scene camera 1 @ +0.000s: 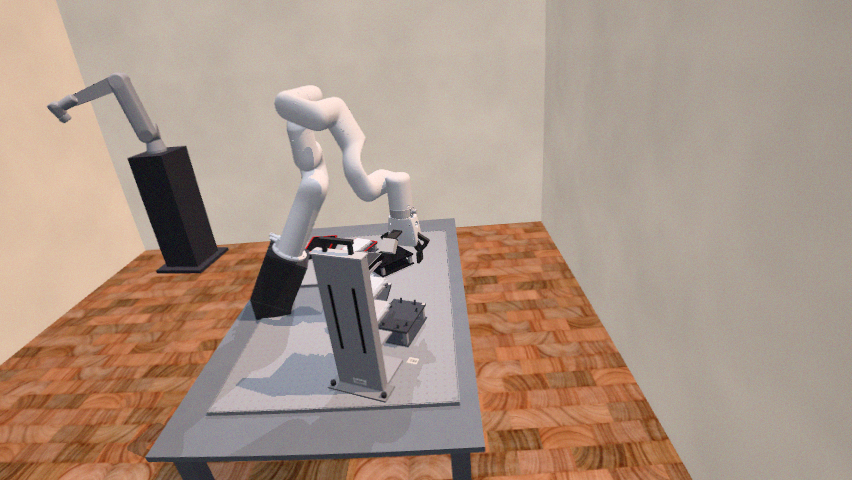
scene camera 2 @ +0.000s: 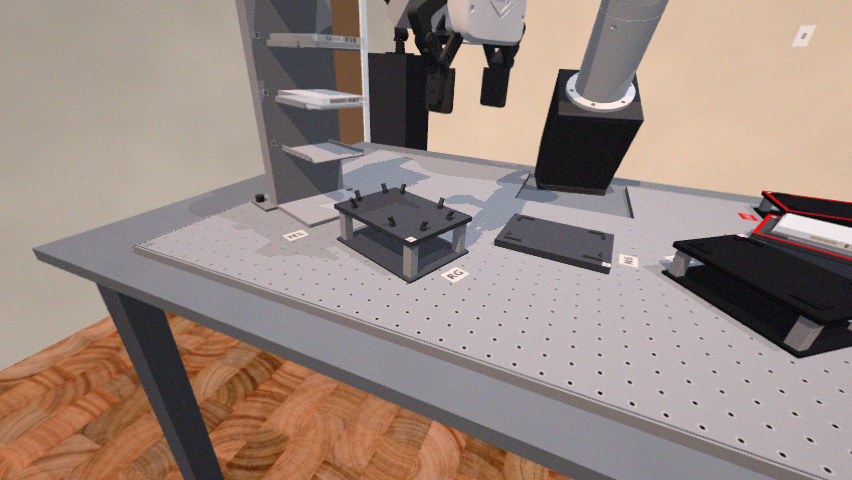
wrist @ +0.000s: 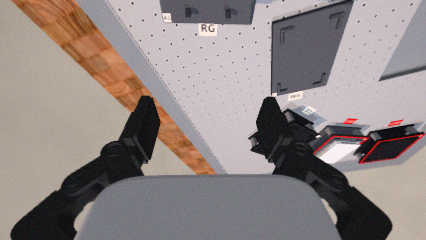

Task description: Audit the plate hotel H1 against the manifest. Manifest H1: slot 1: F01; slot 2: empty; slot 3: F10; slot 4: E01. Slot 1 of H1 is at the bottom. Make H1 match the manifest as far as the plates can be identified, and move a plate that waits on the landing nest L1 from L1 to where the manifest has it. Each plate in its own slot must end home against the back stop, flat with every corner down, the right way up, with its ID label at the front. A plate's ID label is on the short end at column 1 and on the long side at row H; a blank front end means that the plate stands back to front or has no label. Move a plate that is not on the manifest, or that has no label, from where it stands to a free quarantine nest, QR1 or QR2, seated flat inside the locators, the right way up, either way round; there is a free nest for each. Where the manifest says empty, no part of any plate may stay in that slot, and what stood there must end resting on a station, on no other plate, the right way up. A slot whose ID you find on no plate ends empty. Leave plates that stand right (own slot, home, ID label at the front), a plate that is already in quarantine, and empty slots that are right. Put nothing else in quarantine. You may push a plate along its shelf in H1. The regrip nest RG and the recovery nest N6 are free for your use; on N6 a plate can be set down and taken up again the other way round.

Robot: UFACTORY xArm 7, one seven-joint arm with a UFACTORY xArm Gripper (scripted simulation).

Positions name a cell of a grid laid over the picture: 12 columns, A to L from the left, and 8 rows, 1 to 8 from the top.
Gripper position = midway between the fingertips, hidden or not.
Scene:
My gripper shows in scene camera 1 (F5), in scene camera 2 (G2) and in the wrist view (F4).

